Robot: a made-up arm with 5 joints.
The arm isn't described. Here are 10 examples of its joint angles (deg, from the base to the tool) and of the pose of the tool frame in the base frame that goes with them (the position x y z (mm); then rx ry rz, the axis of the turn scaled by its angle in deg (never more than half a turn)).
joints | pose
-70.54 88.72 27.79 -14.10 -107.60 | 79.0 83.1 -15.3 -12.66 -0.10 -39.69
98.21 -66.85 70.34 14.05 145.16 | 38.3 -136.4 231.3 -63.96 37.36 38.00
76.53 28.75 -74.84 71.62 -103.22 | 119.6 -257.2 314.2 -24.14 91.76 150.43
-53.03 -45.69 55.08 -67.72 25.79 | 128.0 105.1 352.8 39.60 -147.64 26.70
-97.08 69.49 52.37 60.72 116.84 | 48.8 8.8 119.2 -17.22 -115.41 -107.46
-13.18 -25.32 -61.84 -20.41 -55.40 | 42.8 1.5 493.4 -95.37 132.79 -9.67
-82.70 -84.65 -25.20 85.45 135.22 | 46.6 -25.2 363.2 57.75 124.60 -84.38
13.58 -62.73 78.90 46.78 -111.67 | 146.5 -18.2 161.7 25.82 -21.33 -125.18
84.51 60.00 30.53 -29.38 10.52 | 76.4 -192.5 40.9 -22.41 -21.55 -75.05
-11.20 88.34 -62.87 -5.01 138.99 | 375.7 67.8 95.6 -79.72 -41.50 124.25
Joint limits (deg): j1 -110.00..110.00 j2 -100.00..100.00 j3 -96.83..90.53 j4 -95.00..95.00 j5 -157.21..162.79
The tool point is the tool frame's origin. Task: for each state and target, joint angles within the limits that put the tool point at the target. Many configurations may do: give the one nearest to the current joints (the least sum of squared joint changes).
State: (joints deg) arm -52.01 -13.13 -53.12 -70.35 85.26
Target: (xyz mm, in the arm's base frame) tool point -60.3 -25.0 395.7
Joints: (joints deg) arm -14.31 -34.16 -67.82 -80.37 85.26
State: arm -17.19 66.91 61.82 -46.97 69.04
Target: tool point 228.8 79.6 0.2
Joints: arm -23.28 84.03 14.36 -44.20 69.04
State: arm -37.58 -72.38 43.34 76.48 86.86
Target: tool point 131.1 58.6 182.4
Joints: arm -34.84 -54.49 62.72 62.68 86.86
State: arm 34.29 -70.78 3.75 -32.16 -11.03
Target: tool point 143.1 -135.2 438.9
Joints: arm 58.00 -19.86 -12.22 -24.35 -11.03
